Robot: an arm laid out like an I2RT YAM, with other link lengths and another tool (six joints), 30 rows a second.
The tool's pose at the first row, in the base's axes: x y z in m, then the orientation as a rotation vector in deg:
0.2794, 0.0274, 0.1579, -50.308, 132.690, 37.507
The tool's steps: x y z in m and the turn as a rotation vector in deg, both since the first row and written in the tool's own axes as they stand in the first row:
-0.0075, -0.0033, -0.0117, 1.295, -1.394, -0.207
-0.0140, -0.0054, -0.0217, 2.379, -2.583, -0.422
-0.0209, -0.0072, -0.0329, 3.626, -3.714, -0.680
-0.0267, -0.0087, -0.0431, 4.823, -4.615, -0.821
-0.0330, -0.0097, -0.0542, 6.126, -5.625, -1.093
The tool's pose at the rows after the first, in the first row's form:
0.2825, 0.0213, 0.1704, -49.227, 131.503, 36.268
0.2847, 0.0165, 0.1814, -48.360, 130.458, 35.228
0.2865, 0.0114, 0.1935, -47.499, 129.451, 33.967
0.2877, 0.0067, 0.2042, -46.653, 128.698, 32.753
0.2886, 0.0019, 0.2161, -45.848, 127.776, 31.402

